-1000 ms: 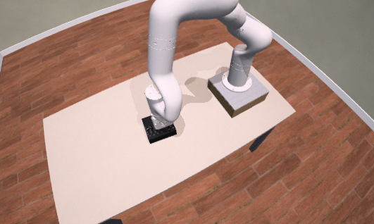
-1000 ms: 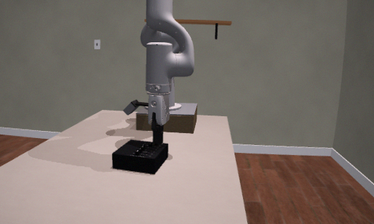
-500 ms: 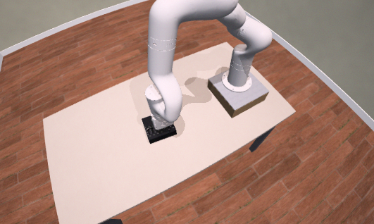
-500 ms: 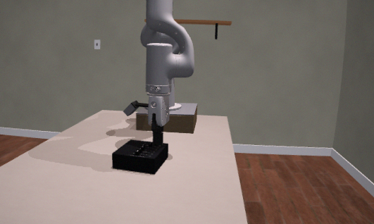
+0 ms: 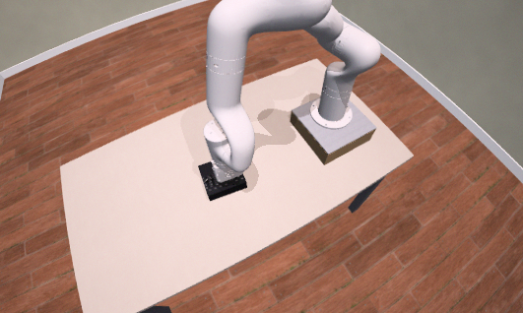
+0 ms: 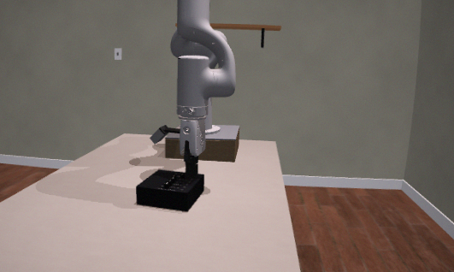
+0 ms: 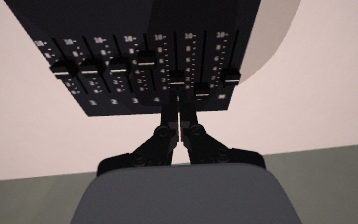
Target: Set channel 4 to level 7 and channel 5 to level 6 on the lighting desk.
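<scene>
The channel 5 cap lies 30 mm to the right of my hand and 20 mm below it. The rest, counted from my hand: channel 6 cap 20 mm below, 20 mm behind, 10 mm to the right; channel 4 cap 40 mm to the right, 20 mm below, 20 mm ahead.
</scene>
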